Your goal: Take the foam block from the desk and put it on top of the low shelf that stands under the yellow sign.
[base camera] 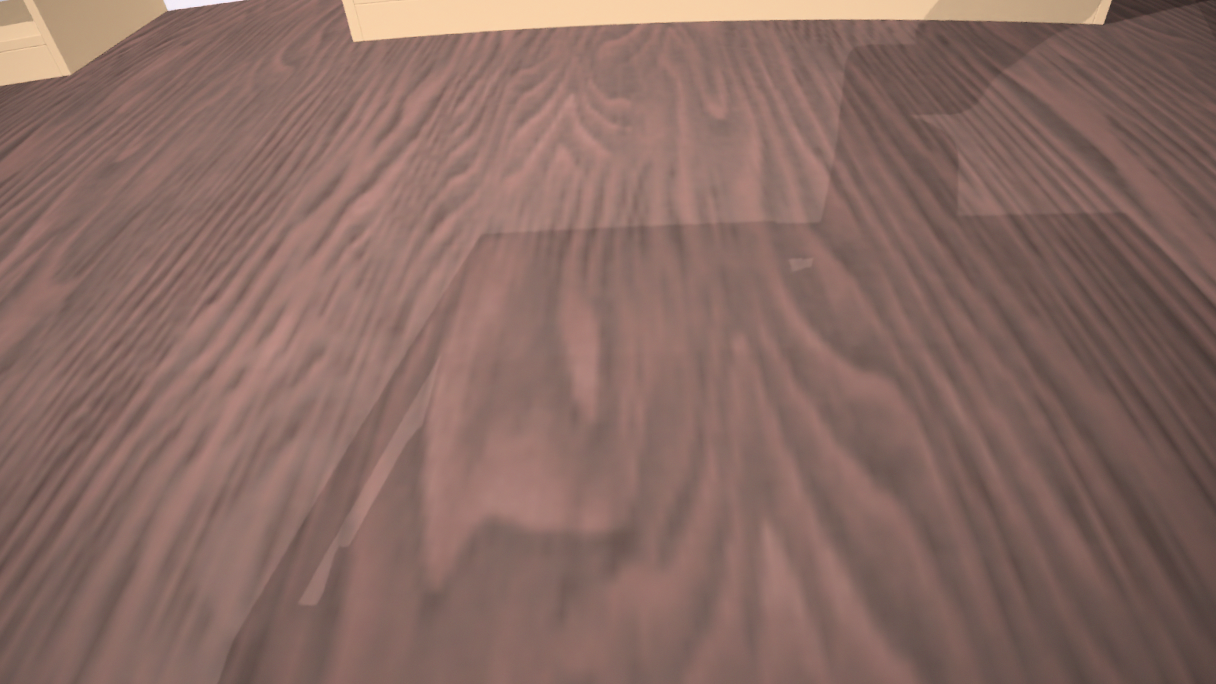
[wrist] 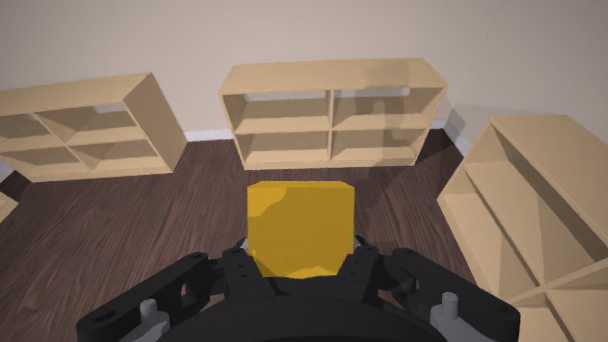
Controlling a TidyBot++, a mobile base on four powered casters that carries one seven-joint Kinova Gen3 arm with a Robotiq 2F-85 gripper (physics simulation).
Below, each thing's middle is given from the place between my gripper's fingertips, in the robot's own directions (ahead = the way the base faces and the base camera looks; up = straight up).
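My gripper is 10 mm below the yellow foam block (wrist: 297,229), and it is 10 mm past the block as well.
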